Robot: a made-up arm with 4 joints. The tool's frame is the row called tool. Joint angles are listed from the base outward. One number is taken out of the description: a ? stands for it. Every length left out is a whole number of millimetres.
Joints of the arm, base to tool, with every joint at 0 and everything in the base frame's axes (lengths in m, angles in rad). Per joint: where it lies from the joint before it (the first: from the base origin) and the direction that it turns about. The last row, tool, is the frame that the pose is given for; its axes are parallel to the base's.
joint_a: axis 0 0 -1 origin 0 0 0.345
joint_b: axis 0 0 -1 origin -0.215 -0.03 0
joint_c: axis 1 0 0 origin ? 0.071 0
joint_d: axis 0 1 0 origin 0 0.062 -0.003
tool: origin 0.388 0 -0.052
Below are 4 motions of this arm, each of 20 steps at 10 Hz.
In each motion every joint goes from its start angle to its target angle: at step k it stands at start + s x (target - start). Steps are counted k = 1, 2, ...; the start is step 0. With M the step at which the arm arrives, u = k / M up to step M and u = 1 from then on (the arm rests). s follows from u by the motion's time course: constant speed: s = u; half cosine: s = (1 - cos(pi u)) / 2; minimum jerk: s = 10 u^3 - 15 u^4 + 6 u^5.
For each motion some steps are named. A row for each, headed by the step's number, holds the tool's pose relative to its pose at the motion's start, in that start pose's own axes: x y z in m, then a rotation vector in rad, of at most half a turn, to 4 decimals.
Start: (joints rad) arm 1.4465 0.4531 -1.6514 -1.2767
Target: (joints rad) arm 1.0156 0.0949 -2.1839 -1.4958
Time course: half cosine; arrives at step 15
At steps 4, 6, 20:
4: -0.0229 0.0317 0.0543 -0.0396 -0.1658 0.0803
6: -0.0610 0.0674 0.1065 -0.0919 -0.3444 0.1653
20: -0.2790 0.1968 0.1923 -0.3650 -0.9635 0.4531

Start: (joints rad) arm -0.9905 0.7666 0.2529 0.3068
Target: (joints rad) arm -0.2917 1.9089 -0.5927 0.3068
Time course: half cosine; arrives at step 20
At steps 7, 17, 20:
7: -0.0067 -0.1646 0.0214 -0.0647 -0.0690 -0.5439
17: -0.3808 -0.3434 -0.0583 -0.0249 0.2600 -1.8519
20: -0.4174 -0.3303 -0.0715 0.0003 0.3183 -1.9460

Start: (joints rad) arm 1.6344 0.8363 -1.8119 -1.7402
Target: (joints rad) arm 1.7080 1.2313 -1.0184 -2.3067
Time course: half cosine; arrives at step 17
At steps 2, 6, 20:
2: 0.0029 -0.0108 0.0005 -0.0013 -0.0037 -0.0270
6: 0.0142 -0.0886 0.0027 -0.0374 -0.0274 -0.2169
20: -0.0209 -0.2697 0.0241 -0.4036 -0.0626 -0.6610

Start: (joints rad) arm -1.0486 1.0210 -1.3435 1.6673
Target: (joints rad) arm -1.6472 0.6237 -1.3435 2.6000
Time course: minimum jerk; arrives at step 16
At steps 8, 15, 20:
8: 0.0531 -0.0319 0.0448 -0.1051 -0.0193 -0.0360
15: 0.0924 -0.0759 0.1175 -0.1822 -0.0412 -0.1147
20: 0.0925 -0.0761 0.1179 -0.1824 -0.0413 -0.1151

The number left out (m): -0.064
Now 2 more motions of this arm.
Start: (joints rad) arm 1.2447 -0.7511 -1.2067 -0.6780
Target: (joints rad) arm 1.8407 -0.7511 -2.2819 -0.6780
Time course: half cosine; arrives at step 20
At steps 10, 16, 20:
10: 0.0206 0.0779 -0.1466 -0.4336 0.3002 0.3123
16: -0.0225 0.1047 -0.2723 -0.6956 0.5563 0.6479
20: -0.0400 0.1058 -0.2986 -0.7438 0.6156 0.7376

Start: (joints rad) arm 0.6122 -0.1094 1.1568 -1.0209
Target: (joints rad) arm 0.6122 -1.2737 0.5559 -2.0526
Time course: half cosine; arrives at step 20
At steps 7, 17, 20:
7: -0.0134 0.0726 0.0361 0.0740 -0.0006 0.2088
17: -0.0287 0.1454 0.2033 0.6612 -0.0607 0.5346
20: -0.0238 0.1392 0.2176 0.7279 -0.0668 0.5369

